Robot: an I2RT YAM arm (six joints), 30 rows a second.
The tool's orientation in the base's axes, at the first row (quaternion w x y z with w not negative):
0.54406, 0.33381, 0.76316, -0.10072
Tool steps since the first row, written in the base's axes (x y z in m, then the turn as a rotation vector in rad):
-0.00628, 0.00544, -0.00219, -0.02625, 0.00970, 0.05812
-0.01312, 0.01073, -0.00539, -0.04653, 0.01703, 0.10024
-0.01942, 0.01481, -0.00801, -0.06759, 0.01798, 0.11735
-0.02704, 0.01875, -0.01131, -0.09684, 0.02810, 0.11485
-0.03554, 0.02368, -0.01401, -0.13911, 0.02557, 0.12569
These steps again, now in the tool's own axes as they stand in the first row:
0.00530, -0.00023, -0.00676, -0.04343, 0.00327, -0.04758
0.01156, -0.00113, -0.01347, -0.07456, 0.00508, -0.08318
0.01671, -0.00249, -0.01937, -0.08564, -0.00365, -0.10637
0.02266, -0.00492, -0.02594, -0.07393, -0.01463, -0.13296
0.02863, -0.00702, -0.03393, -0.07685, -0.04044, -0.16811

